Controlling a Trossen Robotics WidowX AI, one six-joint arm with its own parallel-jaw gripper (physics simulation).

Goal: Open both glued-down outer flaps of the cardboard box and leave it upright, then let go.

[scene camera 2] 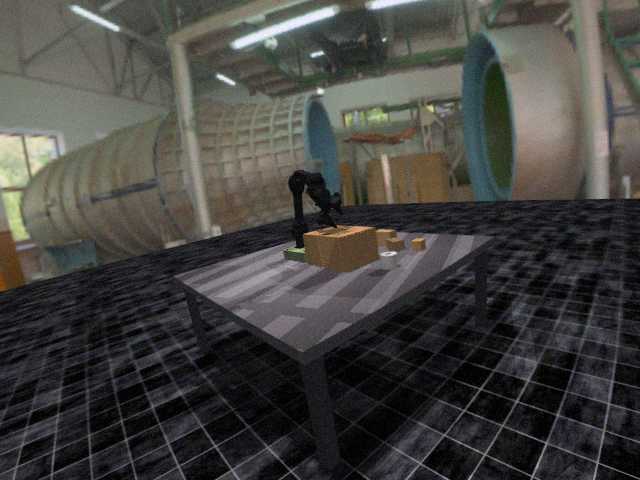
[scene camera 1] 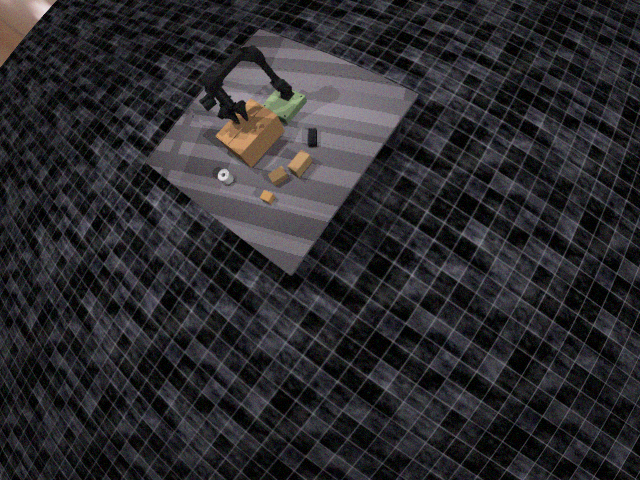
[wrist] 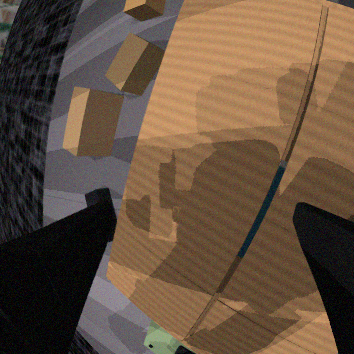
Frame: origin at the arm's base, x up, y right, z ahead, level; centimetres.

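Seen in the pictures: gripper, fingertip midpoint: (scene camera 2: pixel 339 221) (scene camera 1: pixel 243 122) (wrist: pixel 206 212); arm's base, origin of the base link: (scene camera 2: pixel 301 246) (scene camera 1: pixel 287 95).
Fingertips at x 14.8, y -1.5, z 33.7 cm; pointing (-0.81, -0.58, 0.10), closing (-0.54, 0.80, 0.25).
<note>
Pixels of each thing's middle, then the offset from my fingertips to it. "spot": a spot on its surface instead. Level surfaces: height alone.
- cardboard box, body centre: (wrist: pixel 280 195) (scene camera 2: pixel 339 246) (scene camera 1: pixel 250 133) dx -12.1, dy +1.6, dz -0.5 cm
- narrow seam, surface spot: (wrist: pixel 303 111) spot: dx -5.3, dy +2.1, dz +6.2 cm
- flap, surface spot: (wrist: pixel 215 110) spot: dx -4.4, dy -3.3, dz +4.6 cm
- dark teal strip, body centre: (wrist: pixel 281 194) dx -12.9, dy +1.6, dz -0.5 cm
- table, its level: dx -19.9 cm
- black block, body centre: (wrist: pixel 101 215) (scene camera 1: pixel 312 137) dx -18.3, dy -28.3, dz -19.2 cm
- white roll, body centre: (scene camera 2: pixel 389 260) (scene camera 1: pixel 225 176) dx -16.9, dy -0.3, dz +28.2 cm
The cardboard box (scene camera 1: pixel 264 143) (scene camera 2: pixel 345 252) (wrist: pixel 220 37) stands upright on the table. Its two outer flaps lie flat and meet at a narrow seam (wrist: pixel 303 111). In the wrist view one flap (wrist: pixel 215 110) fills the middle and the other flap (wrist: pixel 334 135) is at the right. A dark teal strip (wrist: pixel 261 212) shows in part of the seam. My gripper (scene camera 1: pixel 242 120) (wrist: pixel 206 212) is open and empty over the box top, with its fingers on either side of the strip in the wrist view. Whether the fingertips touch the cardboard is hard to tell.
A green base block (scene camera 1: pixel 285 109) (scene camera 2: pixel 294 254) is beside the box. Around it on the table (scene camera 1: pixel 361 108) (scene camera 2: pixel 258 299) are three tan blocks (scene camera 1: pixel 299 163) (scene camera 1: pixel 277 176) (scene camera 1: pixel 267 196), a black block (scene camera 1: pixel 312 137) and a white roll (scene camera 1: pixel 225 177) (scene camera 2: pixel 388 259).
</note>
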